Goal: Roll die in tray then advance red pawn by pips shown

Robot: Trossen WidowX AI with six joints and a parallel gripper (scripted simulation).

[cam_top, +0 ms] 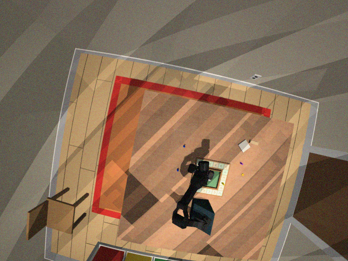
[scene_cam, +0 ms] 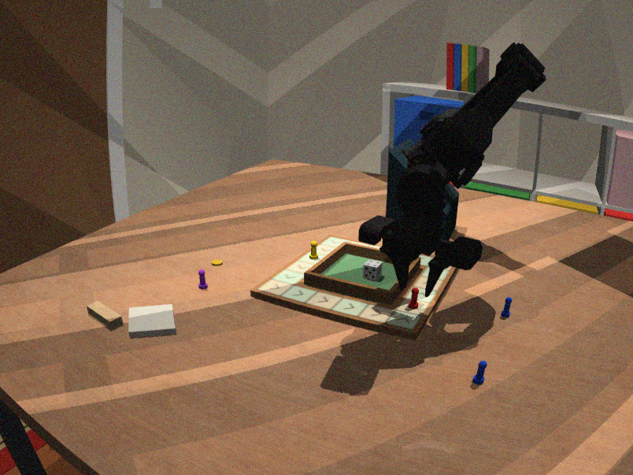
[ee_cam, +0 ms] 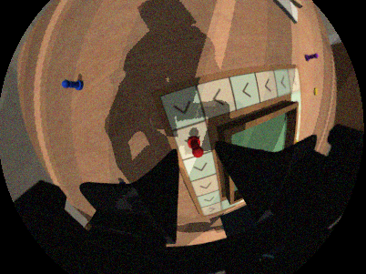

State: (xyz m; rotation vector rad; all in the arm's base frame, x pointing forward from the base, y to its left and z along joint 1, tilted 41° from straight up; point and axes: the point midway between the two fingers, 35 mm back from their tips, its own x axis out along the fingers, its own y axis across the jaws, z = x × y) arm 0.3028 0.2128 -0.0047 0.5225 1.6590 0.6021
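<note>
The red pawn lies 10 mm below my gripper tip. Also, from my gripper tip: yellow pawn 60 mm behind, 240 mm to the right, 10 mm below; then white die 60 mm behind, 110 mm to the right, 10 mm below; then green tray 60 mm behind, 120 mm to the right, 30 mm below.
</note>
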